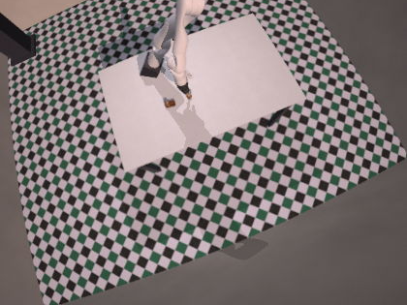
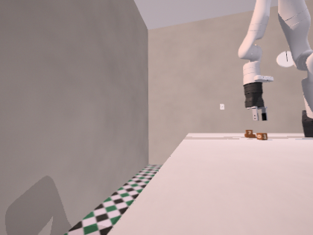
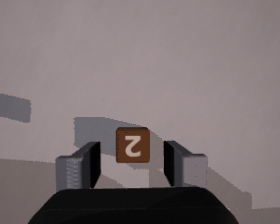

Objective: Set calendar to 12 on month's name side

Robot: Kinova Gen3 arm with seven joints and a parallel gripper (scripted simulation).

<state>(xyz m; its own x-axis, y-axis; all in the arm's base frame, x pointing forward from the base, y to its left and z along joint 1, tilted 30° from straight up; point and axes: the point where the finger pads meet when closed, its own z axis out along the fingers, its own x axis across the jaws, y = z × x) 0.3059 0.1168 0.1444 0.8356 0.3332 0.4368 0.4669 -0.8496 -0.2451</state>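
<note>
Right now my hand is 9 cm above the brown cube. The rest, counted from my hand: brown wooden tray 1 cm ahead, 15 cm to the right, 10 cm below.
</note>
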